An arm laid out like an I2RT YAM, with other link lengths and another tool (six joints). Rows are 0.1 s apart.
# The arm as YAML. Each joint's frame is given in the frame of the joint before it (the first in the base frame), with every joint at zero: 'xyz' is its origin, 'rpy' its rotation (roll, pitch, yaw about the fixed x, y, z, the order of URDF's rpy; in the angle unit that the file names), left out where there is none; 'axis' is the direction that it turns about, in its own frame. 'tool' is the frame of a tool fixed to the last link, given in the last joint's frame.
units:
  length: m
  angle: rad
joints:
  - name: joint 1
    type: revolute
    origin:
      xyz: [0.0, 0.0, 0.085]
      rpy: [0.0, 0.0, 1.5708]
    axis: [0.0, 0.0, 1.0]
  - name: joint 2
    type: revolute
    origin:
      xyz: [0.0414, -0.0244, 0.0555]
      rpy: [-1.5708, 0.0, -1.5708]
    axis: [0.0, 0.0, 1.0]
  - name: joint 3
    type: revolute
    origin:
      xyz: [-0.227, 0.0, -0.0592]
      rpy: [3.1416, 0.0, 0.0]
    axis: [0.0, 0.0, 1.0]
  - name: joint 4
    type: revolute
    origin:
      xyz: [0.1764, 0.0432, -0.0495]
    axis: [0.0, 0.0, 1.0]
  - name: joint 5
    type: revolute
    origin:
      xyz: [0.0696, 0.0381, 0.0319]
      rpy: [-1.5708, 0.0, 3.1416]
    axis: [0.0, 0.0, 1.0]
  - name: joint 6
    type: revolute
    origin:
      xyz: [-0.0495, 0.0, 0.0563]
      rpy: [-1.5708, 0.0, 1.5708]
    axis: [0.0, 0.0, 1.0]
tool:
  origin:
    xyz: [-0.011, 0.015, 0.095]
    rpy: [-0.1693, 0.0, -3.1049]
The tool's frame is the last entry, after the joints.
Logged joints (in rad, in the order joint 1, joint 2, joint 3, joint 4, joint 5, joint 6), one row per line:
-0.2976 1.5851 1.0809 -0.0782 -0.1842 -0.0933
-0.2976 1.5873 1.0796 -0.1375 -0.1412 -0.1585
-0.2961 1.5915 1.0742 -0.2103 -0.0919 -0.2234
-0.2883 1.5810 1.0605 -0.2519 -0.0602 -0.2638
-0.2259 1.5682 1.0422 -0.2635 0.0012 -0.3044
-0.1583 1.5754 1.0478 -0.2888 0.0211 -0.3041
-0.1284 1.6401 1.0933 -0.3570 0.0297 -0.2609
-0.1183 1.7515 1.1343 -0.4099 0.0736 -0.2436
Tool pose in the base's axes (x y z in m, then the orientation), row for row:
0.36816 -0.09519 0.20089 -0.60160 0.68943 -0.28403 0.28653
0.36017 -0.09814 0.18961 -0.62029 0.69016 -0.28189 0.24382
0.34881 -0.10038 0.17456 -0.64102 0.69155 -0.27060 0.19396
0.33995 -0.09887 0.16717 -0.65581 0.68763 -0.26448 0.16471
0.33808 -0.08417 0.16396 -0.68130 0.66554 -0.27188 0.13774
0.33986 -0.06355 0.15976 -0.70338 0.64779 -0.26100 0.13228
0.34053 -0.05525 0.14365 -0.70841 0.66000 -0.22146 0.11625
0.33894 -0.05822 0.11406 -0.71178 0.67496 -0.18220 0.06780
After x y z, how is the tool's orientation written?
As a quaternion, x y z w.
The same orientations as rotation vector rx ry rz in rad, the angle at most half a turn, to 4 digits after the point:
-1.6077 1.8425 -0.7590
-1.6943 1.8851 -0.7700
-1.7977 1.9394 -0.7589
-1.8688 1.9595 -0.7537
-1.9709 1.9253 -0.7865
-2.0410 1.8797 -0.7574
-2.0745 1.9328 -0.6485
-2.1445 2.0335 -0.5489

